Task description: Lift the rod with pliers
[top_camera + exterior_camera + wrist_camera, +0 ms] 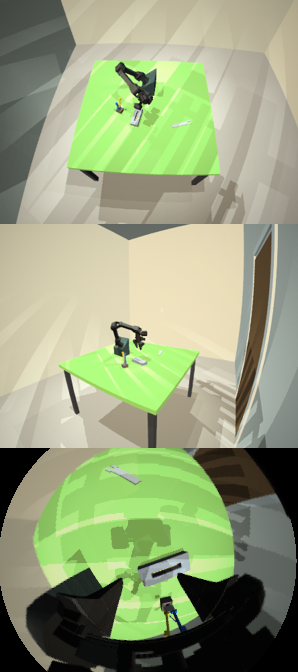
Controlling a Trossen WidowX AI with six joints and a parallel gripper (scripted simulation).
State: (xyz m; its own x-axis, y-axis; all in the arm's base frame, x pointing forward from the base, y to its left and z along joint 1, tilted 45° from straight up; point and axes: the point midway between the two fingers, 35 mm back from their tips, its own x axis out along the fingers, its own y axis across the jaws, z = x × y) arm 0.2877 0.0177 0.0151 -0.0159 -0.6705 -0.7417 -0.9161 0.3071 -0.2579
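My gripper tip is now 30 mm past the yellow handle, 220 mm to the left of it and 40 mm above it. From my gripper tip the other things lie so: brown holster 10 mm behind, 230 mm to the right, 130 mm below; then grey channel block 50 mm ahead, 60 mm to the right, 120 mm below; then orange rod 50 mm ahead, 60 mm to the right, 130 mm below.
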